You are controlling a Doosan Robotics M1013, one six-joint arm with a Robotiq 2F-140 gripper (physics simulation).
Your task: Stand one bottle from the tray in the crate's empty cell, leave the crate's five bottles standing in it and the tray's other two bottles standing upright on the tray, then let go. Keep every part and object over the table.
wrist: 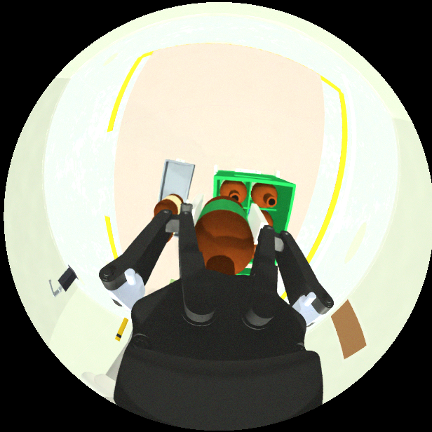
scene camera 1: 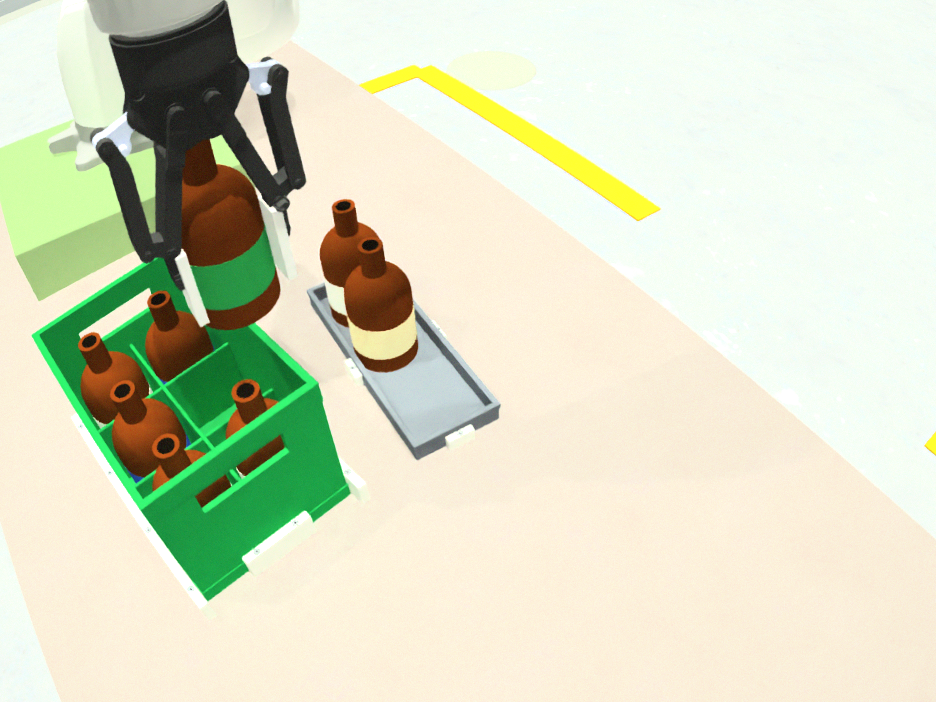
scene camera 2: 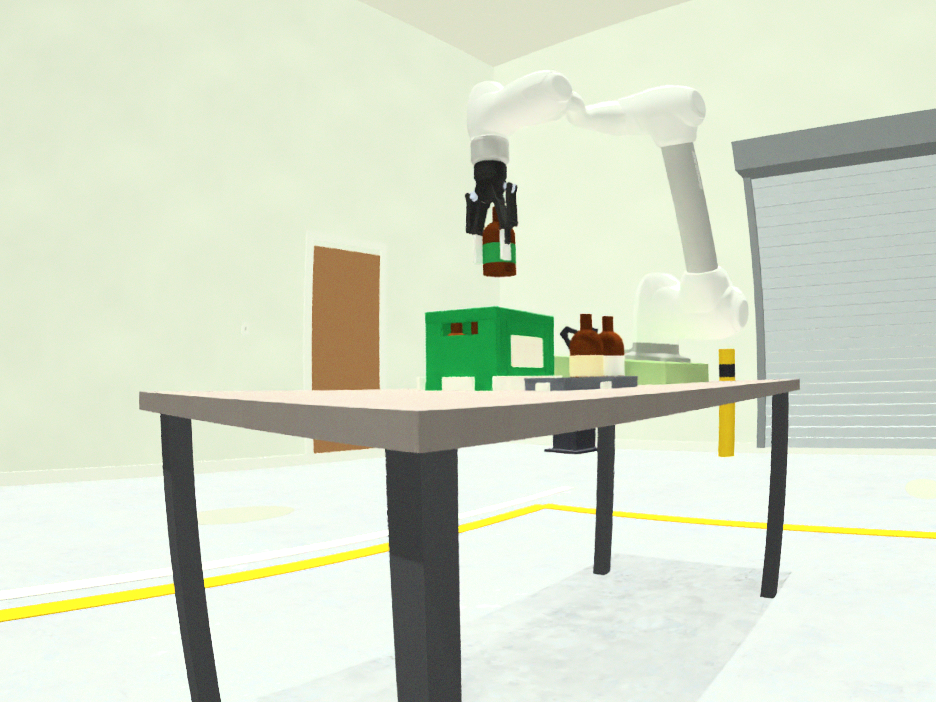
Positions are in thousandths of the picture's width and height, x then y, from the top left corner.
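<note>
My gripper is visible to me at (scene camera 1: 259,415), that same gripper (wrist: 522,478) and gripper (scene camera 2: 525,373) being my own as well. I see a green-label bottle (scene camera 1: 240,338) (wrist: 517,543) (scene camera 2: 527,380), and a cream-labelled bottle (scene camera 1: 404,425) (scene camera 2: 627,494). There is a white-labelled bottle (scene camera 1: 363,365), and a white-labelled bottle (scene camera 1: 181,645) too. I also see a white-labelled bottle (scene camera 1: 265,568), as well as a white-labelled bottle (scene camera 1: 112,526). A white cleat (scene camera 1: 308,766) is here too.
</note>
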